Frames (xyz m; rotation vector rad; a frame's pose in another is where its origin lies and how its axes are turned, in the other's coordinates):
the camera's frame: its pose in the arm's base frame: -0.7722 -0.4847 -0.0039 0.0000 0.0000 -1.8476
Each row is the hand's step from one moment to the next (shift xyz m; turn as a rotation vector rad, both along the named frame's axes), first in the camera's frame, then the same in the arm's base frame.
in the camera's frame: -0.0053 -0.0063 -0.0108 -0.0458 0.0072 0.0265
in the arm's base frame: -0.0046 0.0068 -0.0108 0.0194 0.0421 0.0265
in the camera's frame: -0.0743 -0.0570 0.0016 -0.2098 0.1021 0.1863
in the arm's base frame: -0.0345 0.0870 0.0016 0.1555 0.1739 0.1863
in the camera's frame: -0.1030 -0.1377 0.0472 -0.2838 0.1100 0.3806
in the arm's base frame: -0.1043 0.1367 0.0472 0.1834 0.2429 0.3806
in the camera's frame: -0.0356 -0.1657 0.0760 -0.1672 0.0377 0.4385
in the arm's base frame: -0.1497 0.0795 0.0760 0.0820 0.1505 0.4385
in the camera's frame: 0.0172 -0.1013 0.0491 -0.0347 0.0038 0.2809
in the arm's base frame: -0.1021 0.0111 0.0491 0.0131 0.0323 0.2809
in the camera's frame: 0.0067 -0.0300 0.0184 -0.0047 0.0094 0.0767
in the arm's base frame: -0.0307 0.0018 0.0184 0.0103 0.0020 0.0767
